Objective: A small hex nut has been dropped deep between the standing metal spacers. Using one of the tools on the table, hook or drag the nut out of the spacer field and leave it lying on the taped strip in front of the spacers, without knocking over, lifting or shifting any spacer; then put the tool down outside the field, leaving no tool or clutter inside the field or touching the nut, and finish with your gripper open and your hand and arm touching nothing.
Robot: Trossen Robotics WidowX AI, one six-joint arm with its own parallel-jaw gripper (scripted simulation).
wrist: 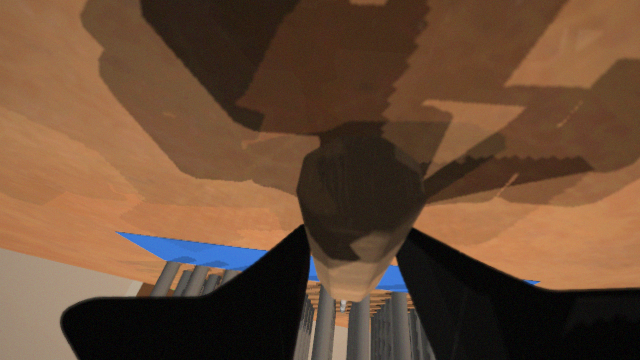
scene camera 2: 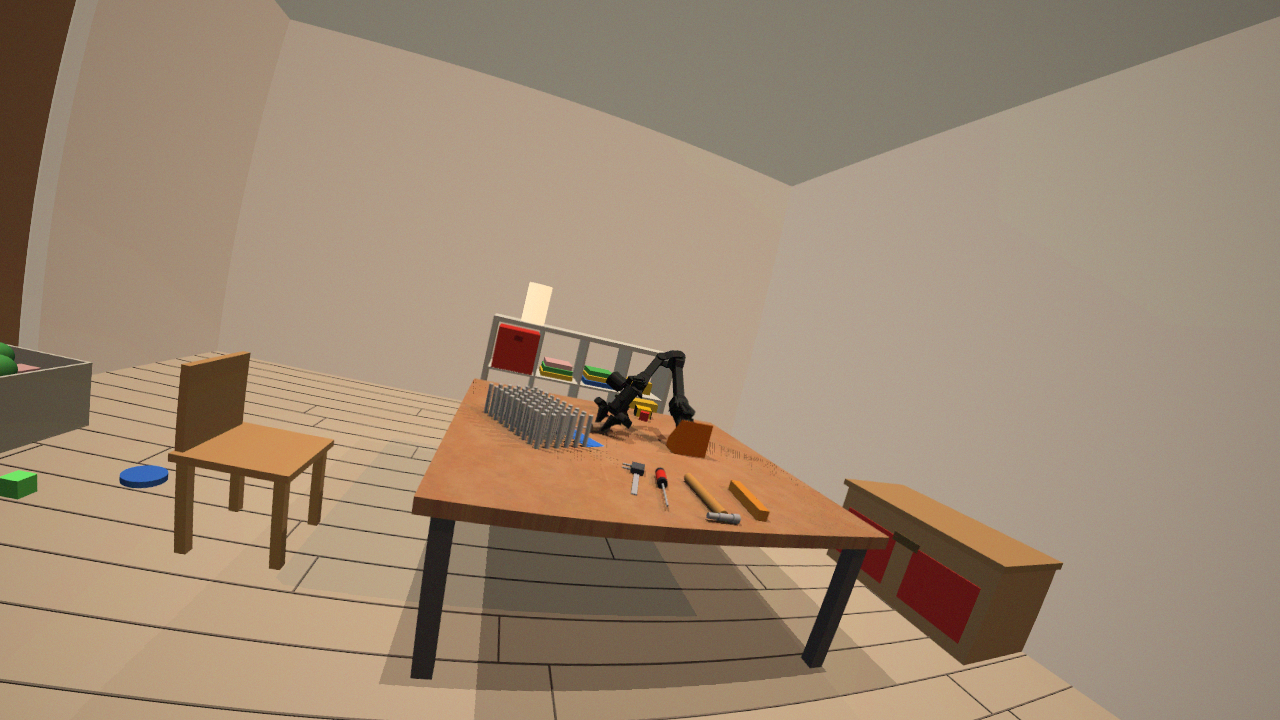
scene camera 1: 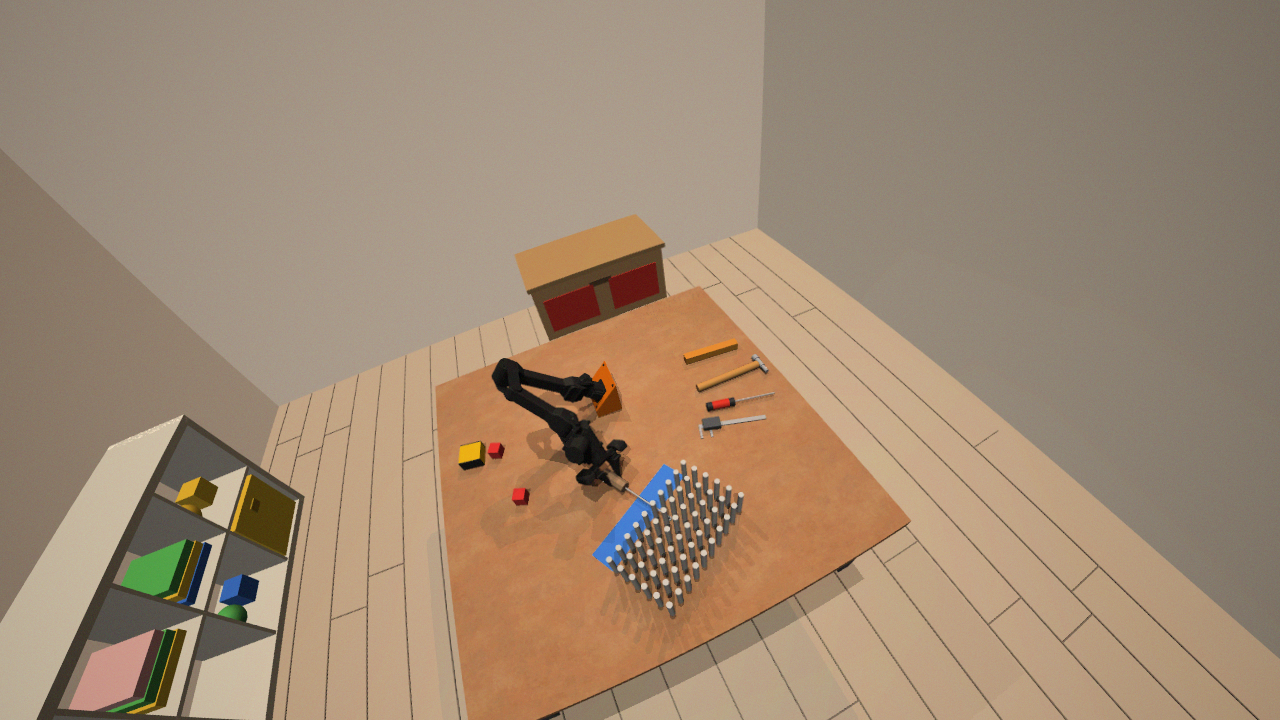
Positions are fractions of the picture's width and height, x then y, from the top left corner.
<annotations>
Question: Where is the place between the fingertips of my gripper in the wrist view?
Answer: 0.55, 0.64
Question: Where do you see a blue taped strip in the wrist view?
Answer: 0.36, 0.72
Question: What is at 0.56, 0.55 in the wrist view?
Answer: A hook tool.
</annotations>
